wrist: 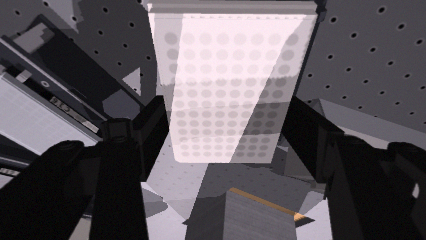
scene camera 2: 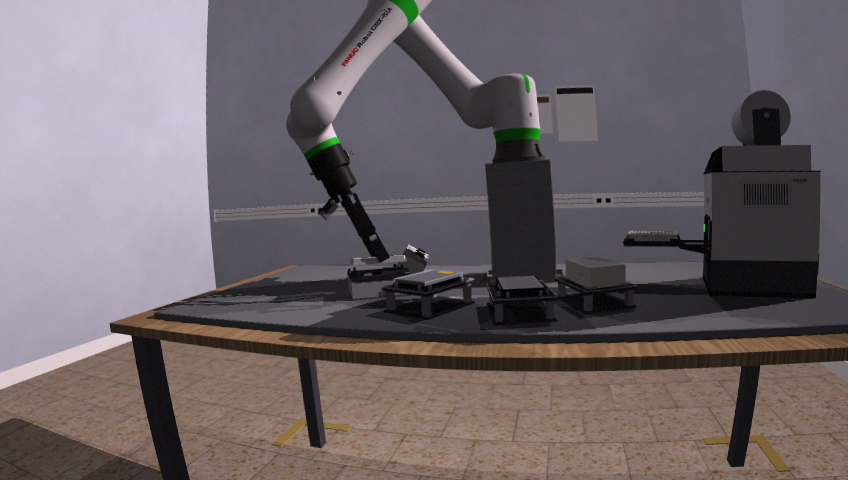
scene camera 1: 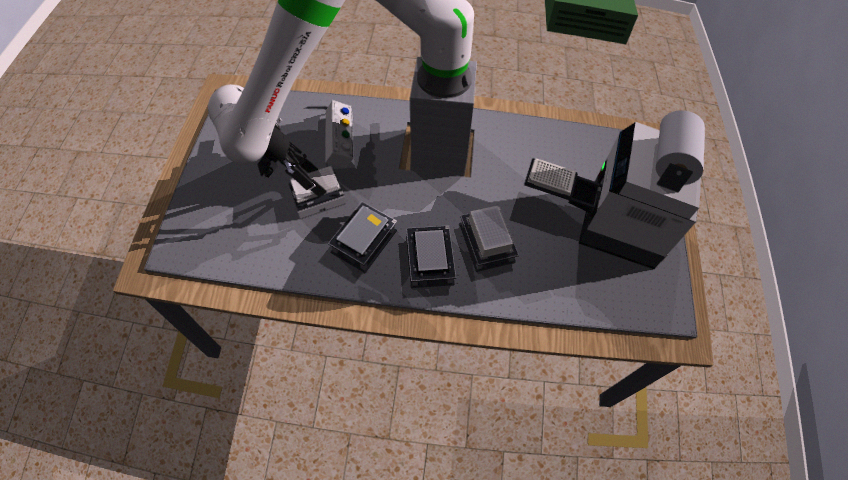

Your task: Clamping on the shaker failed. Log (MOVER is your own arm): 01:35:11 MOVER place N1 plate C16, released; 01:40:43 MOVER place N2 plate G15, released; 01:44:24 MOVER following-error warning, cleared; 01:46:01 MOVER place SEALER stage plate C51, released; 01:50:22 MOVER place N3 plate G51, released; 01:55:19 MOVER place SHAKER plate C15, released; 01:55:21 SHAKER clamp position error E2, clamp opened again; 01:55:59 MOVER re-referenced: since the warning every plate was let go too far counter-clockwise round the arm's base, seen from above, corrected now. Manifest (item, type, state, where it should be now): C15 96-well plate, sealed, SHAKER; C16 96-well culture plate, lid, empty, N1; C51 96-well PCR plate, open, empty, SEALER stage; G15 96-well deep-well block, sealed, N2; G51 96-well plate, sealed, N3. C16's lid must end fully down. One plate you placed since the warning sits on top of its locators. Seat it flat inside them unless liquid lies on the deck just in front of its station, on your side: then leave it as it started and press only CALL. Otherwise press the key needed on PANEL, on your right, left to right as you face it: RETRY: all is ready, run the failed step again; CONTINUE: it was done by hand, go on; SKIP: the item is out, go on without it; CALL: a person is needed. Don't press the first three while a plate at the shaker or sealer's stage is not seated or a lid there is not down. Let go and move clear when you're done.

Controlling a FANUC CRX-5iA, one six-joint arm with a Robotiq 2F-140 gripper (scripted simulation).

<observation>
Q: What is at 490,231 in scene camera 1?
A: A deep-well block.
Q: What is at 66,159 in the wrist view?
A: My gripper.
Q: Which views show my gripper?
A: The wrist view, scene camera 2 and scene camera 1: all of them.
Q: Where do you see a shaker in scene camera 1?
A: At 331,200
</observation>
